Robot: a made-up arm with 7 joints.
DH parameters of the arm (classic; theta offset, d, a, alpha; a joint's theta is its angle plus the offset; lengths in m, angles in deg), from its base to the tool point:
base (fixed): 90 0.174 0.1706 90
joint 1: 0 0.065 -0.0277 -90
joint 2: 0 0.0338 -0.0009 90
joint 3: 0 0.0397 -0.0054 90
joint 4: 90 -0.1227 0.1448 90
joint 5: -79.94 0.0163 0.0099 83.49
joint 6: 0 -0.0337 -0.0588 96.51
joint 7: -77.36 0 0.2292 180
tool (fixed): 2.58 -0.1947 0 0
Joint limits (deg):
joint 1: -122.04..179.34
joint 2: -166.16..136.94
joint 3: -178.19..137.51
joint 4: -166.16..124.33
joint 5: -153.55..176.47
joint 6: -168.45..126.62
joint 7: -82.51..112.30
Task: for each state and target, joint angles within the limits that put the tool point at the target. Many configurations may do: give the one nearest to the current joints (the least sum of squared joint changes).
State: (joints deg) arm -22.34 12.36 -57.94 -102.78 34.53 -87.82 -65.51
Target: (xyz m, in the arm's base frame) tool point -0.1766 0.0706 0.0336
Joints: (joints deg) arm -17.48 3.21 -50.65 -99.87 32.41 -93.43 -68.38
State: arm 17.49 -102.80 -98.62 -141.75 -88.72 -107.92 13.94
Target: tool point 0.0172 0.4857 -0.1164
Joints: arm 23.45 -86.47 -133.99 -127.60 -71.22 -103.71 12.87
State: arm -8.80 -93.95 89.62 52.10 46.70 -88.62 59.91
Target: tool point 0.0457 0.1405 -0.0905
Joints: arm -0.03 -94.28 83.67 49.06 28.84 -59.97 51.94
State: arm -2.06 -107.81 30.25 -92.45 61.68 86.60 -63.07
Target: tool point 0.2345 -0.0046 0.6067
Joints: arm -20.06 -109.75 46.72 -102.50 59.45 86.00 -64.87
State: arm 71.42 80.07 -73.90 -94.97 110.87 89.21 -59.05
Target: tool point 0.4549 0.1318 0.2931
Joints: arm 85.52 30.13 -80.33 -44.32 102.22 85.44 -73.15
